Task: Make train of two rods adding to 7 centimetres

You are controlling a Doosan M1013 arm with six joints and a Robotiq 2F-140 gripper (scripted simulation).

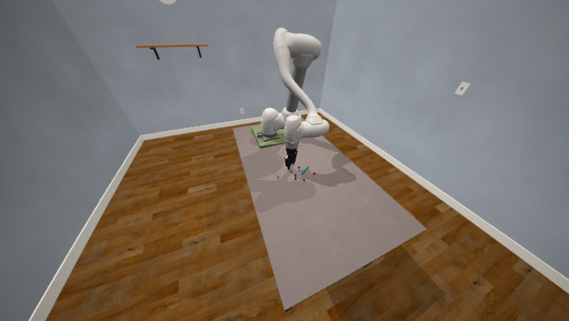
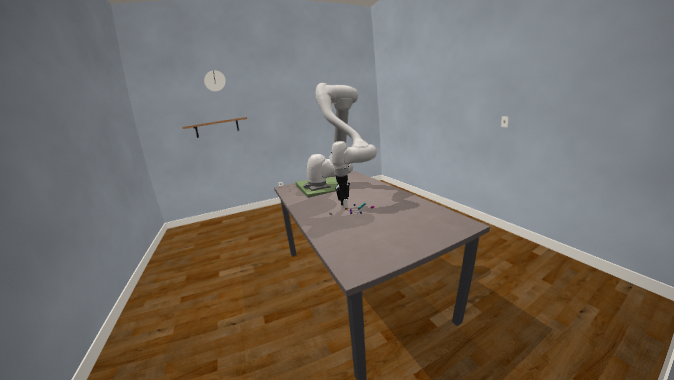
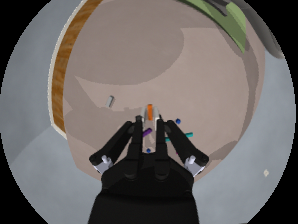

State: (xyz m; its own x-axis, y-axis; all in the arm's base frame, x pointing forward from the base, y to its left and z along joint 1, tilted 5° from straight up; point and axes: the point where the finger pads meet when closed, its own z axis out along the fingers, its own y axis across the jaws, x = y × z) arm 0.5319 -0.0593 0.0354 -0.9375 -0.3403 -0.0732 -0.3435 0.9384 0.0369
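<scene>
Now: hand 3 cm above the orange rod. The rest, counted from my hand: purple rod 7 cm ahead, 3 cm below; blue rod 8 cm to the left, 3 cm below; grey rod 11 cm to the right, 3 cm below.
</scene>
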